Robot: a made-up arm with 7 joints.
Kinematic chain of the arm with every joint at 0, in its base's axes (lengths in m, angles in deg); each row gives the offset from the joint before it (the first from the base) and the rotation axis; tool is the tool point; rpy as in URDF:
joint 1: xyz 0 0 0.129 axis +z
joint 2: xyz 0 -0.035 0.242 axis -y
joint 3: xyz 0 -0.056 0.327 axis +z
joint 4: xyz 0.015 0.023 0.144 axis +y
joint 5: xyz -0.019 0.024 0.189 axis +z
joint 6: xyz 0 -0.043 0.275 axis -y
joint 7: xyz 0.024 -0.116 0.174 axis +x
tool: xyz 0 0 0 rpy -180 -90 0
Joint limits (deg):
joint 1: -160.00..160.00
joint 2: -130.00..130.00
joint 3: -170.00..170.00
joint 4: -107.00..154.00
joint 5: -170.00..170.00
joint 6: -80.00..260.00
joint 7: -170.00..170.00
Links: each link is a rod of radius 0.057 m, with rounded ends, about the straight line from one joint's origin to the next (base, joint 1, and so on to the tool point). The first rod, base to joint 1, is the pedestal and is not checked.
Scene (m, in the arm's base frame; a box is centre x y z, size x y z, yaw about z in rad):
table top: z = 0
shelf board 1: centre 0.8 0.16 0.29 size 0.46 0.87 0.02 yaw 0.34
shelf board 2: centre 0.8 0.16 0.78 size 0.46 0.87 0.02 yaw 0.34
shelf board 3: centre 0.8 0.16 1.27 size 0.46 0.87 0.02 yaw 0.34
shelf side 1: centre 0.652 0.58 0.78 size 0.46 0.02 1 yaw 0.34
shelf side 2: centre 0.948 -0.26 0.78 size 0.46 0.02 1 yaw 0.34
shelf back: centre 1.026 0.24 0.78 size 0.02 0.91 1 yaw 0.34
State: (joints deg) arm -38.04 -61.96 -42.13 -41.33 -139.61 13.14 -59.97
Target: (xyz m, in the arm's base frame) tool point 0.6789 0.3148 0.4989
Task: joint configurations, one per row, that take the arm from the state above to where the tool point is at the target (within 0.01 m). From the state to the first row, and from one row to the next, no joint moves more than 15 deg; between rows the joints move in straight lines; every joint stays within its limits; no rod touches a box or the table.
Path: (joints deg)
1: -46.84 -66.61 -36.73 -51.29 -136.89 9.57 -59.97
2: -55.64 -71.26 -31.33 -61.26 -134.17 6.00 -59.97
3: -64.44 -75.91 -25.94 -71.22 -131.45 2.44 -59.97
4: -58.92 -79.79 -40.28 -83.15 -130.68 -10.10 -59.97
5: -53.39 -83.68 -54.63 -95.07 -129.90 -22.63 -59.97
6: -47.86 -87.56 -68.98 -107.00 -129.13 -35.17 -59.97
7: -41.90 -86.07 -69.24 -99.38 -131.15 -23.40 -59.97
8: -35.93 -84.58 -69.51 -91.75 -133.17 -11.63 -59.97
9: -29.97 -83.09 -69.78 -84.13 -135.19 0.13 -59.97
10: -24.00 -81.60 -70.04 -76.50 -137.20 11.90 -59.97

